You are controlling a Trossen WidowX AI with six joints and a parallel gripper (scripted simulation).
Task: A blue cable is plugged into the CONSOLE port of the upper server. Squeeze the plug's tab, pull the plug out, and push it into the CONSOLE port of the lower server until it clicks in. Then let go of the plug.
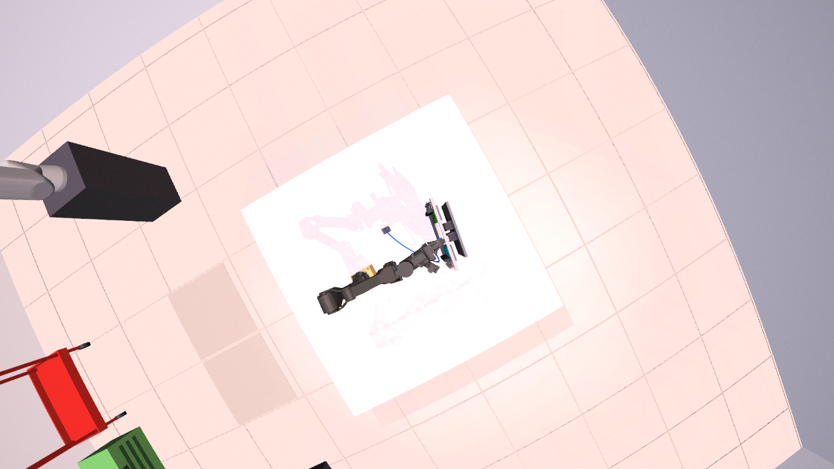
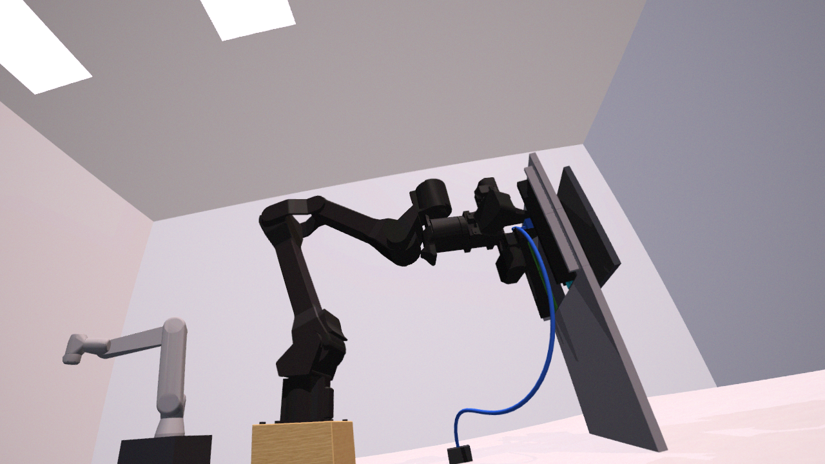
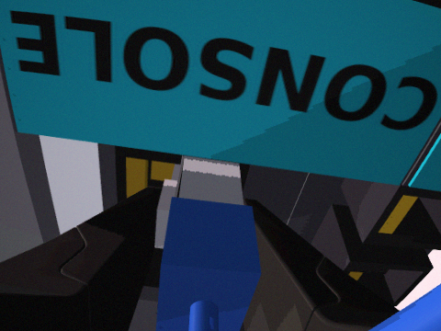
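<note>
Right now my gripper tip is 40 mm above the dark rack panel, 30 mm short of it and 20 mm to the right of it. Round my gripper tip: blue plug: right at my gripper tip; then black block: 330 mm below, 210 mm behind, 170 mm to the left.
</note>
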